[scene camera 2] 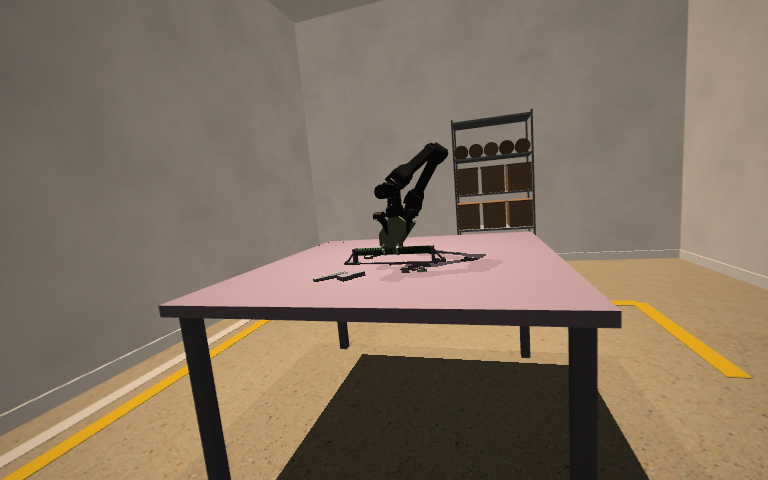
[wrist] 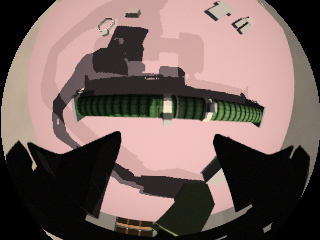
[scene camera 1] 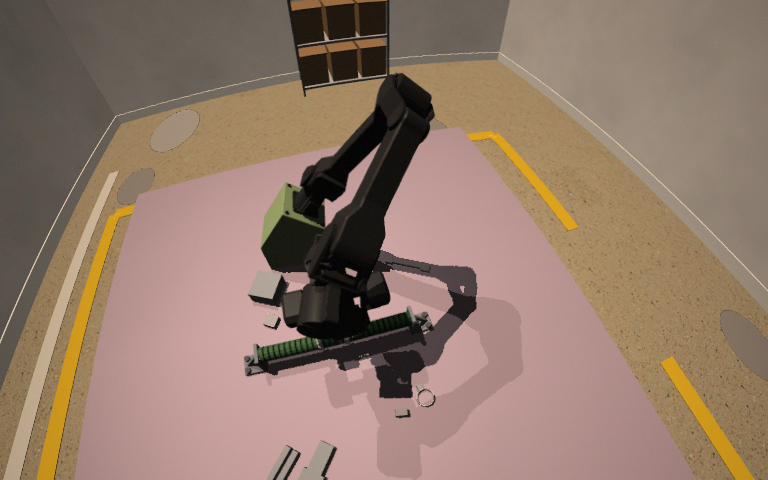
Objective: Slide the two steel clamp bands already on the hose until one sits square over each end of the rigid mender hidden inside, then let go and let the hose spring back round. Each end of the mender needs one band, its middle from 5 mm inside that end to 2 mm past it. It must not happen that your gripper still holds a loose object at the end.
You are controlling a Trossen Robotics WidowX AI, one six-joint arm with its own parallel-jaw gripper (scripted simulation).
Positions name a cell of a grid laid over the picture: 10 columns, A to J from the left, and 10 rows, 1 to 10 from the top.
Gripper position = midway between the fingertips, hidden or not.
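The gripper (scene camera 1: E7) is in view, and the wrist view (wrist: F6) has the gripper in it too.
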